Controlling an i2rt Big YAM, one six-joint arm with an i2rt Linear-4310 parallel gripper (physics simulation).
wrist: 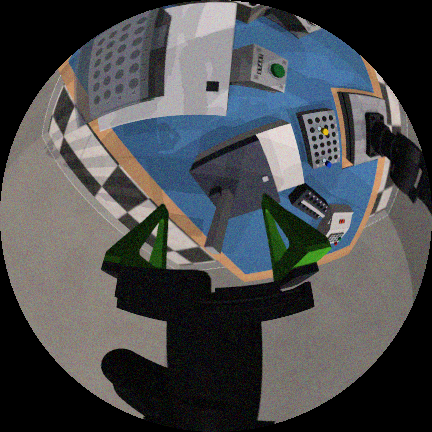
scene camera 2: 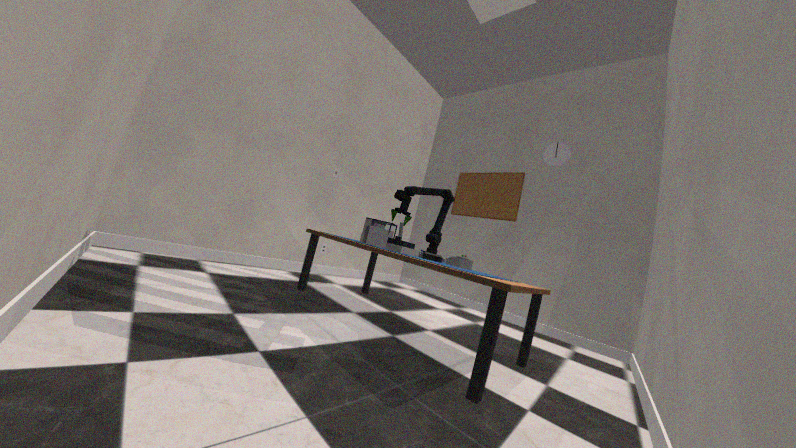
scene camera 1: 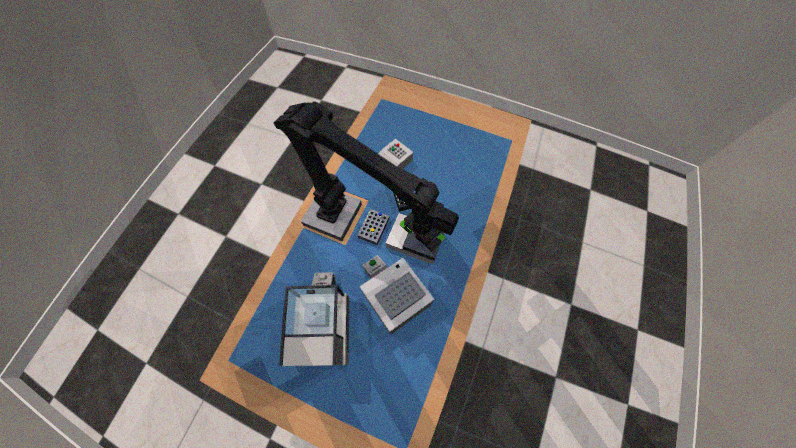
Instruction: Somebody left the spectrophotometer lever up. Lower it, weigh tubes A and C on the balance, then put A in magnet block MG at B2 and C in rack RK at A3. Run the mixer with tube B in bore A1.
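Places are measured from the arm's base along level axes (x ahead, y left, z up), in centimetres.
Where they show: gripper, fingertip midpoint: (wrist: 212,202) (scene camera 2: 398,223) (scene camera 1: 421,241); arm's base, origin of the base link: (wrist: 373,133) (scene camera 1: 331,208).
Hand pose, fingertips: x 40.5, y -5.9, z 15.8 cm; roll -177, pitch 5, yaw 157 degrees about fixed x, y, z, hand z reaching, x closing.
Each offset is from my fingertips to the top centre of the thing. "spot": to the spot under its first point.
My gripper (scene camera 1: 423,231) (scene camera 2: 400,221) (wrist: 212,202) is open and empty, above the spectrophotometer @(spot: dx -10.5, dy +3.3, dz -14.9 cm) (scene camera 1: 396,238) (wrist: 282,155). Its grey lever @(dx +3.2, dy +7.1, dz +0.7 cm) (wrist: 219,225) stands up and shows between the fingers in the wrist view. The grey rack @(dx -21.4, dy +5.7, dz -16.3 cm) (scene camera 1: 364,238) (wrist: 314,159) holds a yellow-capped tube @(dx -20.5, dy +2.9, dz -13.9 cm) (scene camera 1: 372,229) (wrist: 325,132) and a blue-capped tube @(dx -20.5, dy +10.5, dz -13.9 cm) (scene camera 1: 379,214) (wrist: 328,164); I cannot read tube letters or make out a third tube. The black magnet block @(dx -16.2, dy +23.8, dz -14.6 cm) (wrist: 302,195) is beyond the spectrophotometer. The white mixer (scene camera 1: 392,323) (wrist: 195,60) has a grey bore block. The glass-walled balance @(spot: dx -18.4, dy -45.6, dz +1.0 cm) (scene camera 1: 309,350) has its pan inside.
A green-button box @(spot: dx -14.0, dy -10.5, dz -12.1 cm) (scene camera 1: 373,265) (wrist: 267,69) stands beside the mixer. A small control box @(spot: dx -28.7, dy -22.3, dz -12.1 cm) (scene camera 1: 323,278) adjoins the balance. A keypad unit @(dx -26.7, dy +38.8, dz -12.4 cm) (scene camera 1: 396,153) (wrist: 337,225) with a red display stands beyond the magnet block. The arm base (scene camera 1: 328,225) (wrist: 357,127) is beside the rack.
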